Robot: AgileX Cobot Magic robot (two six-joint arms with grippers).
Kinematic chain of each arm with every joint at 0, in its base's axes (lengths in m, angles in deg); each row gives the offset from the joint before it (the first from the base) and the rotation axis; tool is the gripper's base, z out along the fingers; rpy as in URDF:
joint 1: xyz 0 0 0.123 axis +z
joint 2: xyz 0 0 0 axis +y
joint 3: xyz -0.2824 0 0.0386 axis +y
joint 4: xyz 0.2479 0 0.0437 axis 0.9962 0 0.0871
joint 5: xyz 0 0 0 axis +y
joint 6: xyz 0.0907 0 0.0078 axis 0.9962 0 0.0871
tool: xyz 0 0 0 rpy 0 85 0
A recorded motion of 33 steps. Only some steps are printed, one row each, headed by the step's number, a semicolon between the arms.
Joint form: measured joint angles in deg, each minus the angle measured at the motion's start. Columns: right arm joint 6, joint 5, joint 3, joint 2, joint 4, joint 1; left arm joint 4, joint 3, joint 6, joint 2, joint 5, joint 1.
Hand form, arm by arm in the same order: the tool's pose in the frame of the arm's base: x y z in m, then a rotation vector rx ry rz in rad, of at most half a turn. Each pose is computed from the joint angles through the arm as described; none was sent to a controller.
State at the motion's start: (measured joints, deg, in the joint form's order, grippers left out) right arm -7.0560 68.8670 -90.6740 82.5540 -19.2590 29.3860; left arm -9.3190 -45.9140 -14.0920 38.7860 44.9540 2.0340
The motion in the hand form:
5: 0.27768 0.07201 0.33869 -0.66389 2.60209 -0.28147; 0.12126 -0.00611 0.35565 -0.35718 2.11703 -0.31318
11: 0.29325 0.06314 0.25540 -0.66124 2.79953 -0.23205; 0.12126 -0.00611 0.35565 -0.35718 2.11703 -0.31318
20: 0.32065 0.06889 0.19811 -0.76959 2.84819 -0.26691; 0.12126 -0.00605 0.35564 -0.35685 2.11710 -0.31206
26: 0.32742 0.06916 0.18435 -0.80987 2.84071 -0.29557; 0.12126 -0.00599 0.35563 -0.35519 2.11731 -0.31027
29: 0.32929 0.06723 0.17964 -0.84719 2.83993 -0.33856; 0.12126 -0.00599 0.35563 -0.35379 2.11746 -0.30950
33: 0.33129 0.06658 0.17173 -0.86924 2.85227 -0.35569; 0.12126 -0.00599 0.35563 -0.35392 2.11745 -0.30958
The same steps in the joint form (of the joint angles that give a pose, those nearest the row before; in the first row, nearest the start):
5: 0.96 -5.36 16.41 -0.83 4.40 -10.67; 0.01 0.00 -0.01 0.00 -0.13 0.00
11: 0.69 -12.50 26.32 6.45 7.81 -14.36; 0.01 0.00 -0.01 0.00 -0.13 0.00
20: -0.37 -19.15 26.84 16.92 5.80 -14.43; 0.06 0.00 -0.01 0.00 -0.13 -0.01
26: -0.42 -21.28 26.84 19.47 4.04 -14.43; 0.11 0.00 0.07 0.00 -0.13 0.00
29: -0.43 -21.28 26.84 20.37 1.96 -14.43; 0.11 0.00 0.14 0.00 -0.13 0.00
33: -0.42 -21.49 26.84 21.76 1.12 -14.48; 0.11 0.00 0.14 0.00 -0.13 0.00

